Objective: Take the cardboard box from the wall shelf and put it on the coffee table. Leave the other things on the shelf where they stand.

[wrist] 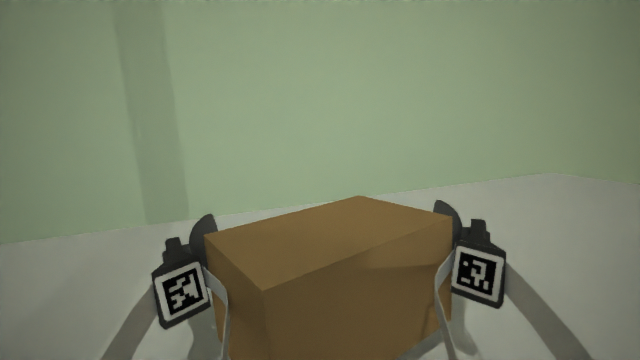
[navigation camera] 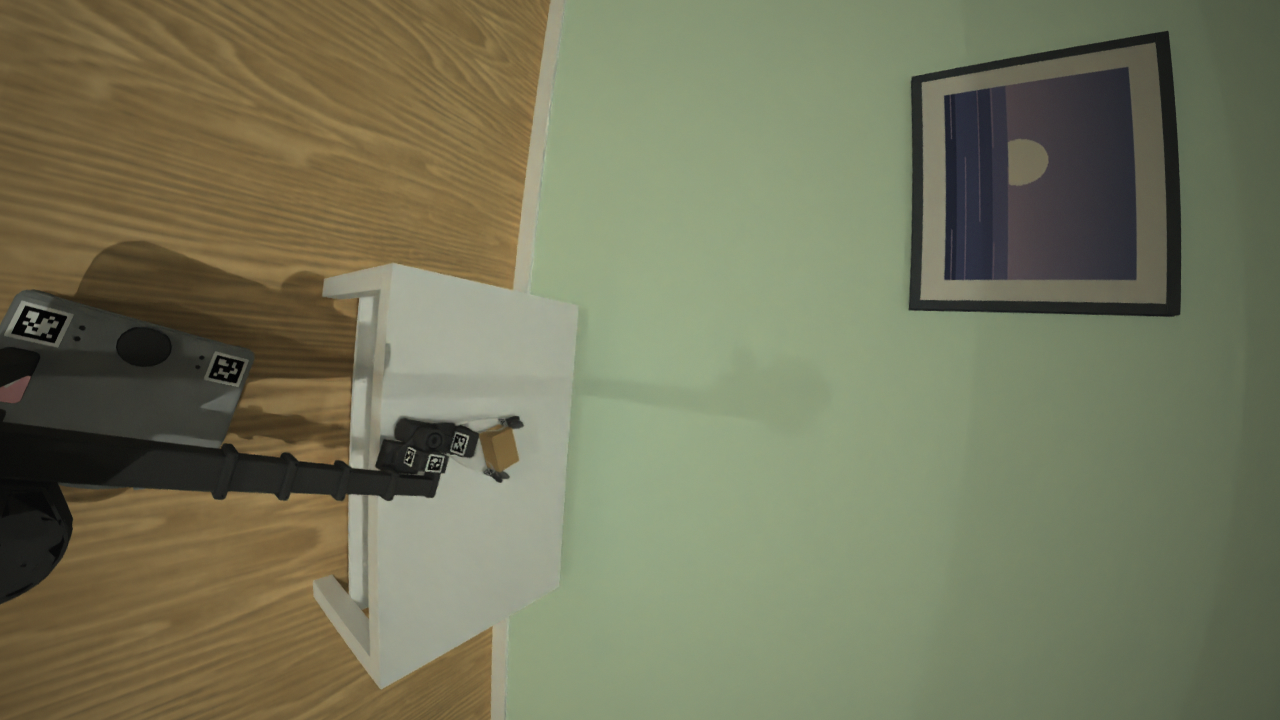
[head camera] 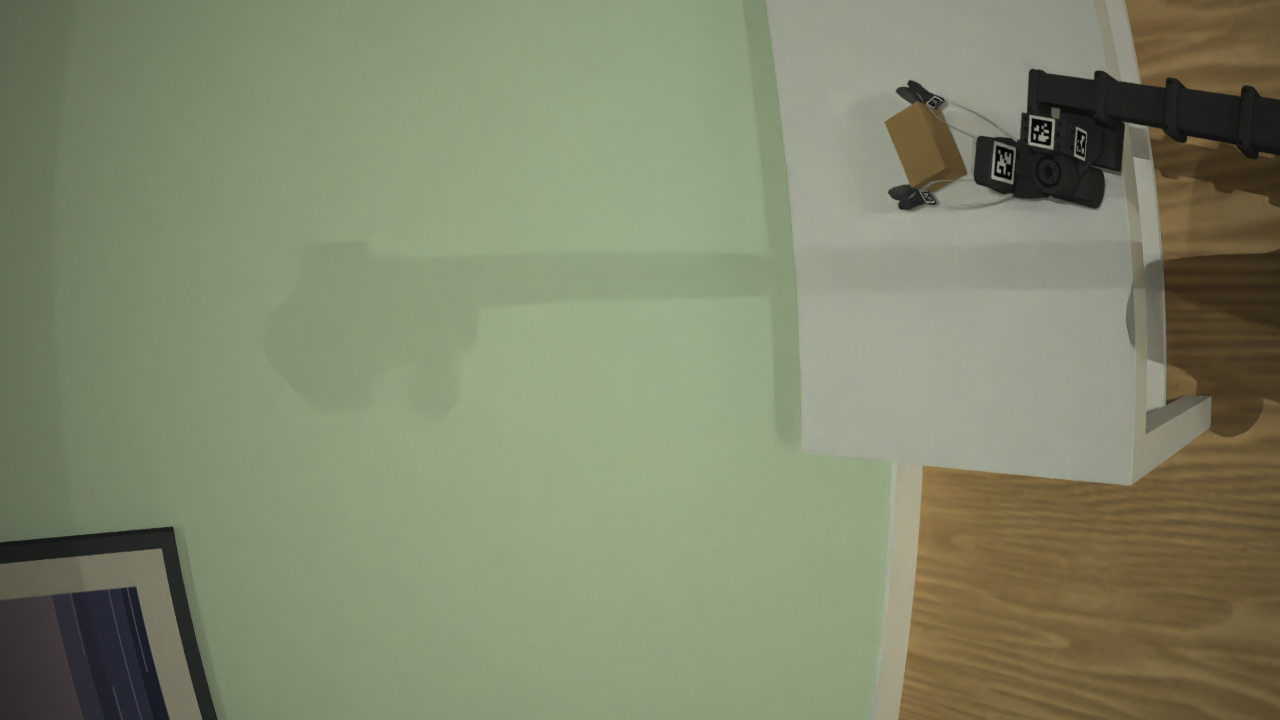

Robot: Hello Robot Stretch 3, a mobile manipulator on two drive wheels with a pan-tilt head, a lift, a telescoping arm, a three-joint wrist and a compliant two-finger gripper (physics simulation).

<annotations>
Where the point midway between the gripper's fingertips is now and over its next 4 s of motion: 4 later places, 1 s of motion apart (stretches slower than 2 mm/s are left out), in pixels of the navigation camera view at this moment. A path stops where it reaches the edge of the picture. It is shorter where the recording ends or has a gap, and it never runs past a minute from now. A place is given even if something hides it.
My gripper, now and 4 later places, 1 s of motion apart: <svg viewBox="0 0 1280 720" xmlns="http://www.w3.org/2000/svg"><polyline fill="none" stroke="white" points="514,450 514,449 541,458 573,469 569,469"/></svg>
</annotations>
